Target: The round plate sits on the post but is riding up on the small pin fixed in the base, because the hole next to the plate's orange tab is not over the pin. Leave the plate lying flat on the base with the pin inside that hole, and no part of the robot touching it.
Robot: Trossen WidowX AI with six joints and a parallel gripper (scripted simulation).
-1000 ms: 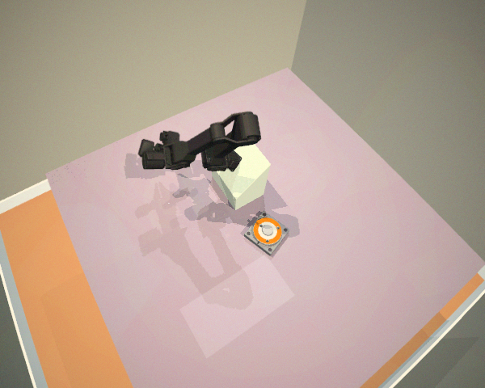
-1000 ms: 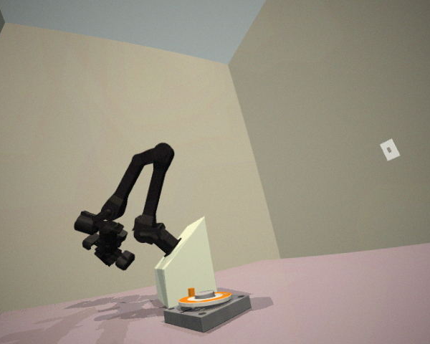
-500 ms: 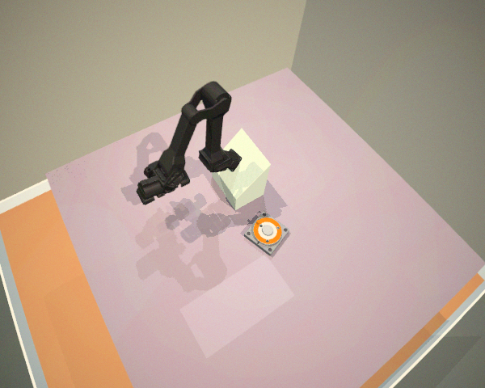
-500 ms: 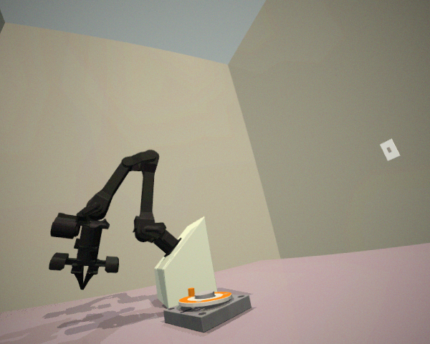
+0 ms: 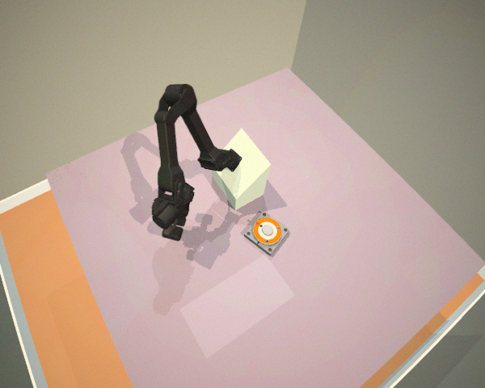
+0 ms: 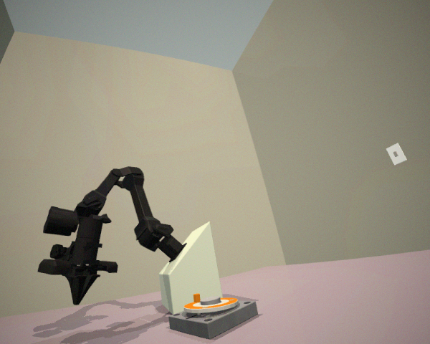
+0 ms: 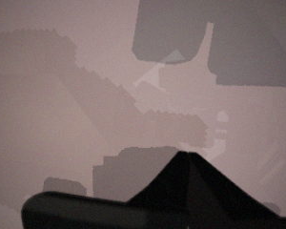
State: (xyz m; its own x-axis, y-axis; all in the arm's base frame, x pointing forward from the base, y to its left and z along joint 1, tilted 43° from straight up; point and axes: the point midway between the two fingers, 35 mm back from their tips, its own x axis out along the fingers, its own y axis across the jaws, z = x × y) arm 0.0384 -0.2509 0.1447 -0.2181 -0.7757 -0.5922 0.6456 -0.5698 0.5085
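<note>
The round orange-and-white plate is 20 cm ahead of my gripper tip, 24 cm to the left of it and 2 cm below it. The rest, counted from my gripper tip: square grey base (22 cm ahead, 24 cm to the left, 4 cm below).
</note>
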